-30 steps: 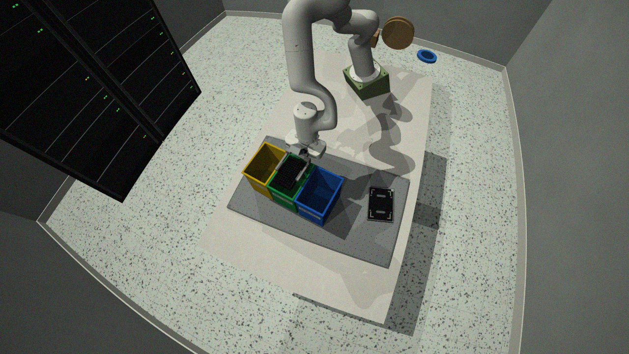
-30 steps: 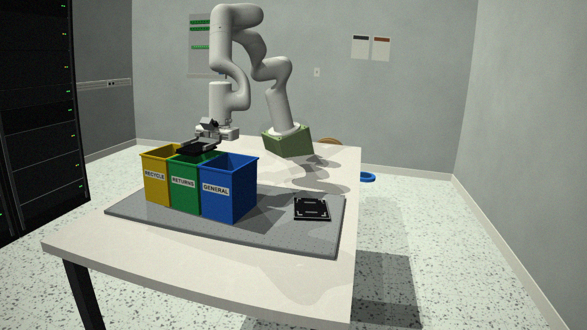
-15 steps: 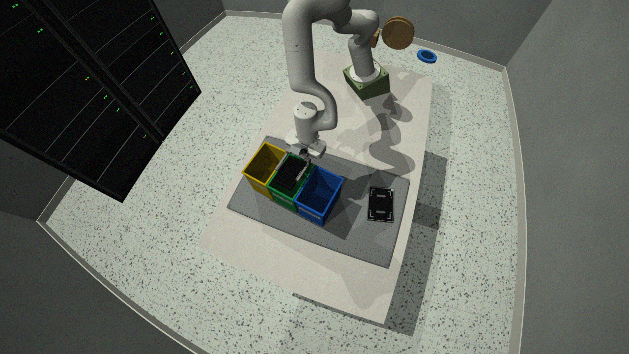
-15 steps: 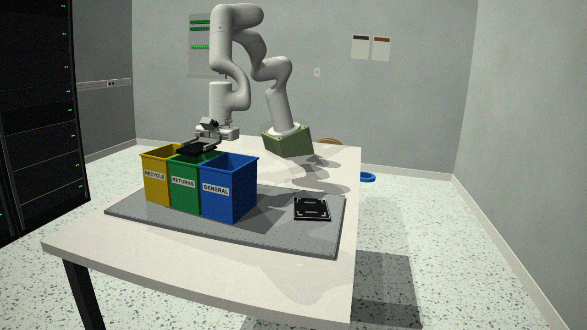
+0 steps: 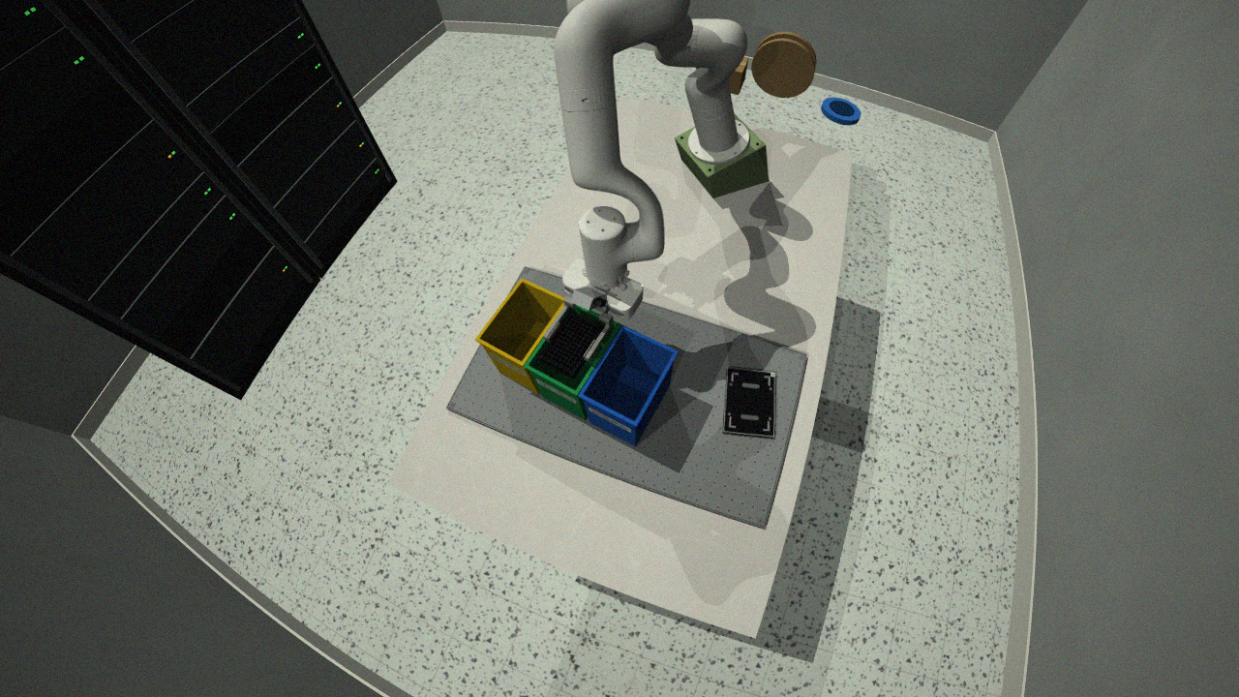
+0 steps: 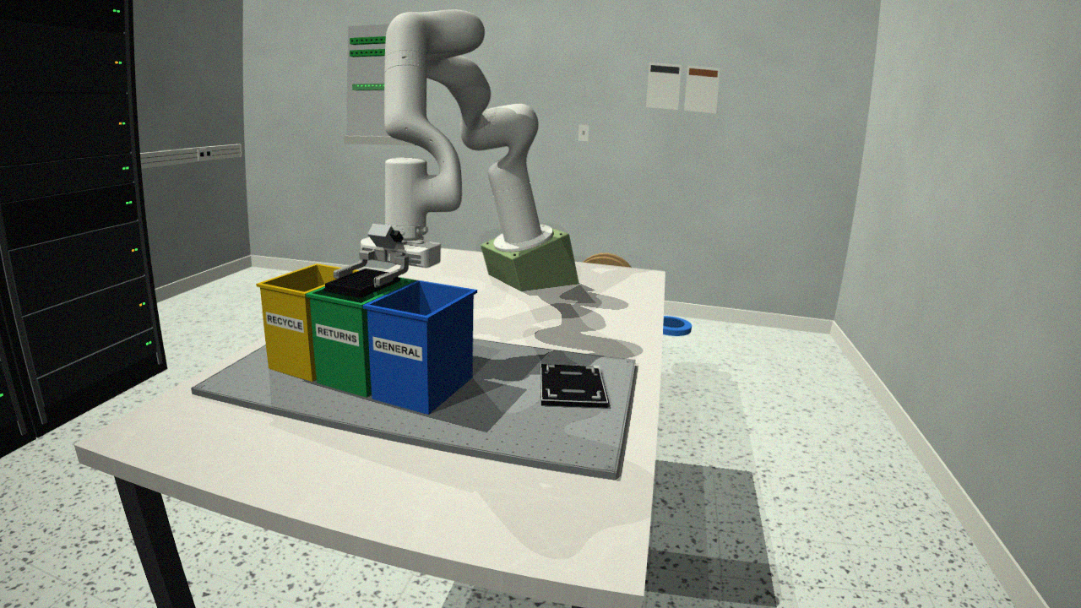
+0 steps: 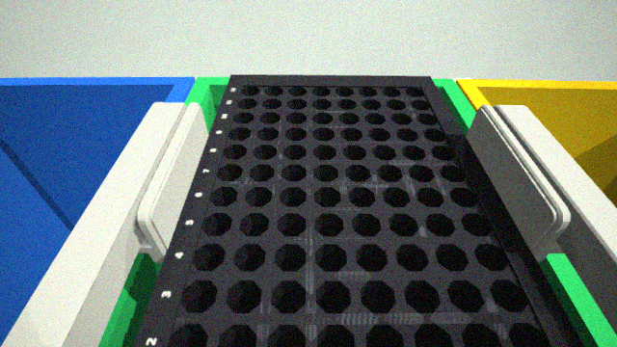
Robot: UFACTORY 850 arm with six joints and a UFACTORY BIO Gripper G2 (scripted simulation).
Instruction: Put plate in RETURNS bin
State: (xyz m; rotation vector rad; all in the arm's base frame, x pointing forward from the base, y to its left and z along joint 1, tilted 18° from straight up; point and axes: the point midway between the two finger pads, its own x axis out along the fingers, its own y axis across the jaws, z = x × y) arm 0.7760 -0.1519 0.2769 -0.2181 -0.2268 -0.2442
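Now: the black 96-well plate 10 mm below my hand. Also, from my hand: yellow recycle bin 130 mm to the right, 110 mm below, 40 mm behind; then blue general bin 130 mm to the left, 110 mm below, 40 mm ahead; then green returns bin 110 mm below.
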